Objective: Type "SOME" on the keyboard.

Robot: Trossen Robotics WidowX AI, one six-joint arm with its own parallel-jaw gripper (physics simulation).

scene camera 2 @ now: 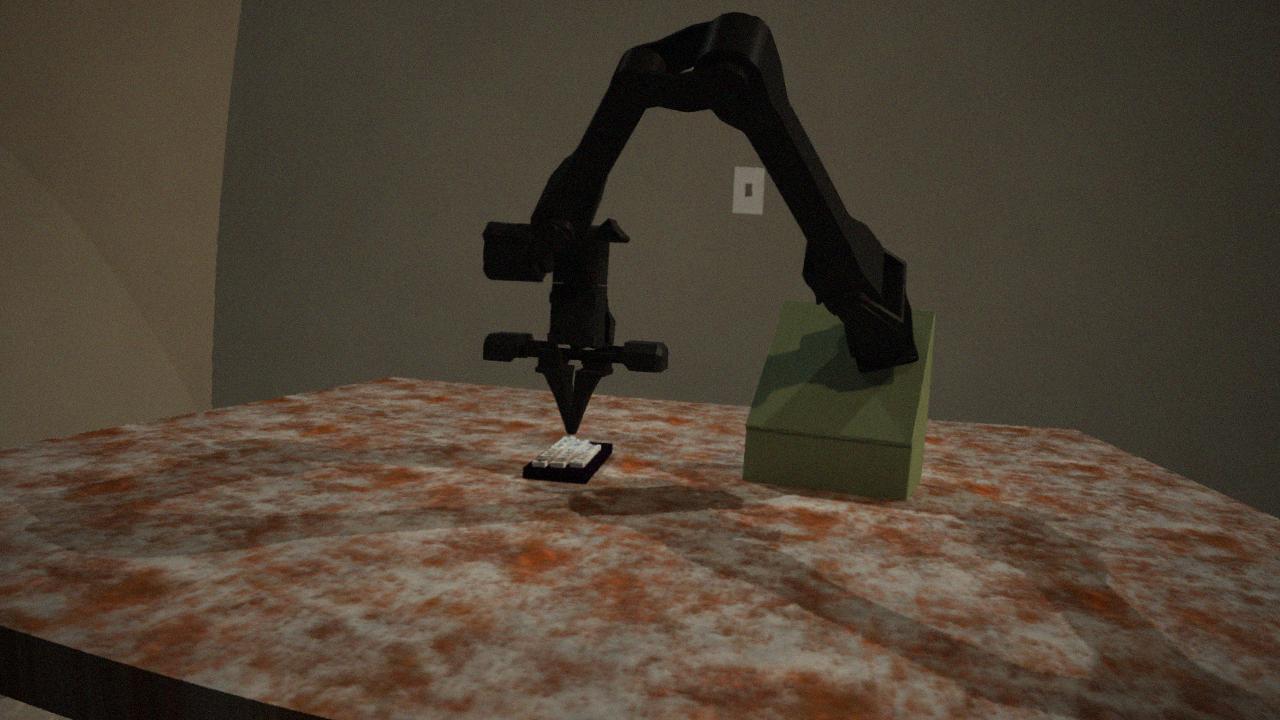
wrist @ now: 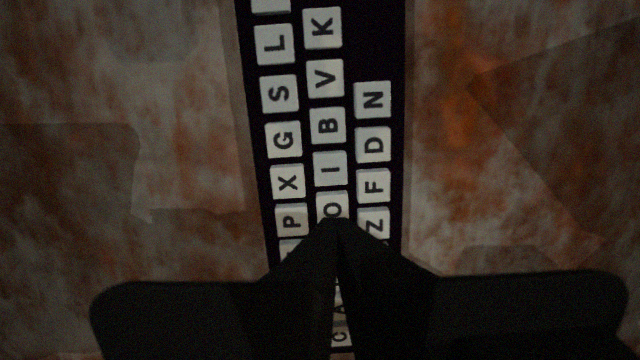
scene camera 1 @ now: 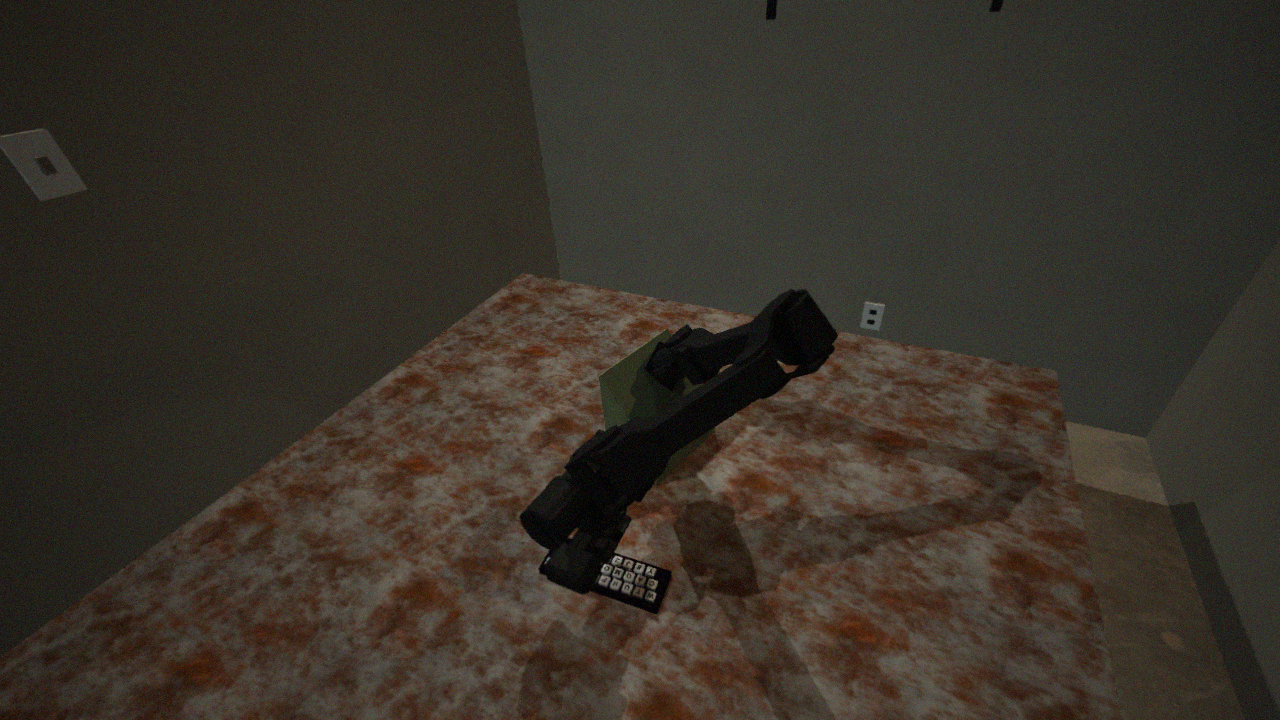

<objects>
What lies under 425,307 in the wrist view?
My gripper.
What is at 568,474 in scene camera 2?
A black keyboard.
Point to a black keyboard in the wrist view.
373,46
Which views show my gripper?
Scene camera 2, the wrist view and scene camera 1: all of them.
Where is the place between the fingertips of my gripper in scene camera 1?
605,561
</objects>
